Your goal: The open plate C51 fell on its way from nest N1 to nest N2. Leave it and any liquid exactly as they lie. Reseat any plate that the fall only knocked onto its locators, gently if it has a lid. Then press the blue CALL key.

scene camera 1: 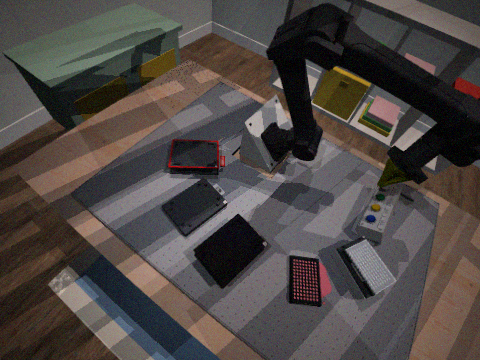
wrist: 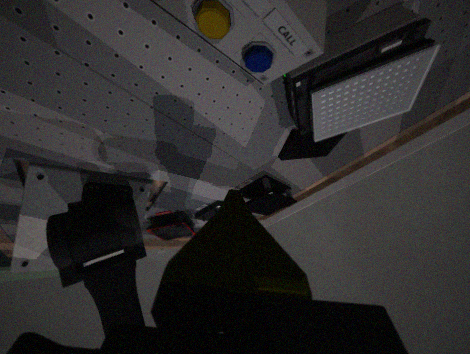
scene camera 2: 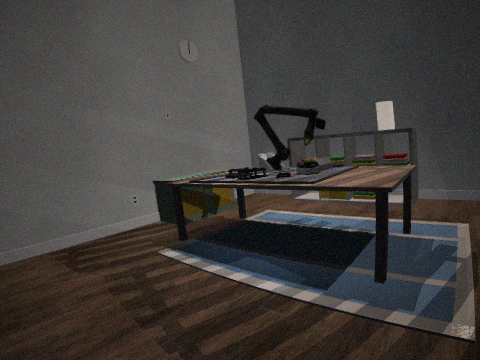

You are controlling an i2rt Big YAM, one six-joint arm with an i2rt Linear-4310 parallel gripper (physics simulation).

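Seen in the pictures: gripper, fingertip midpoint: (scene camera 1: 379, 186) (wrist: 232, 196) (scene camera 2: 305, 145); arm's base, origin of the base link: (scene camera 1: 273, 142) (wrist: 105, 211) (scene camera 2: 273, 164).
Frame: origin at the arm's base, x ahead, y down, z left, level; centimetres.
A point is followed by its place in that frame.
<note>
My gripper (scene camera 1: 381, 187) {x 6.1, y -13.0, z 34.6 cm} (scene camera 2: 307, 144) {x 6.1, y -13.0, z 34.6 cm} (wrist: 232, 196) {x 6.1, y -13.0, z 34.6 cm} is shut and empty, its yellow-green fingers together above the table, near the green-key end of the key box in scene camera 1. The blue CALL key (scene camera 1: 370, 218) {x 8.3, y -1.8, z 39.8 cm} (wrist: 258, 58) {x 7.6, y -2.0, z 40.2 cm} is on the grey key box, beside the yellow key (scene camera 1: 375, 207) {x 3.3, y -1.8, z 40.0 cm} (wrist: 213, 20) {x 2.8, y -2.0, z 40.4 cm}; the fingertips are apart from it. A dark plate with pink wells (scene camera 1: 305, 280) {x 34.6, y 3.7, z 31.9 cm} lies on the mat, with a pink puddle (scene camera 1: 326, 281) {x 30.8, y 5.0, z 37.5 cm} along its right side. A pale plate (scene camera 1: 369, 265) {x 23.2, y -2.9, z 43.5 cm} (wrist: 375, 95) {x 22.7, y -2.8, z 45.0 cm} rests on a black nest and looks offset; its exact seating is unclear.
A black nest or cover (scene camera 1: 230, 250) {x 41.4, y -0.2, z 10.6 cm}, a dark flat unit (scene camera 1: 194, 206) {x 36.2, y 3.2, z -6.5 cm} and a red-edged unit (scene camera 1: 194, 142) {x 18.0, y 1.1, z -22.2 cm} stand left of the pink-well plate. A pale tilted panel (scene camera 1: 257, 125) {x 3.2, y -6.5, z -6.4 cm} stands by the arm's base. Shelves stand behind the table.
</note>
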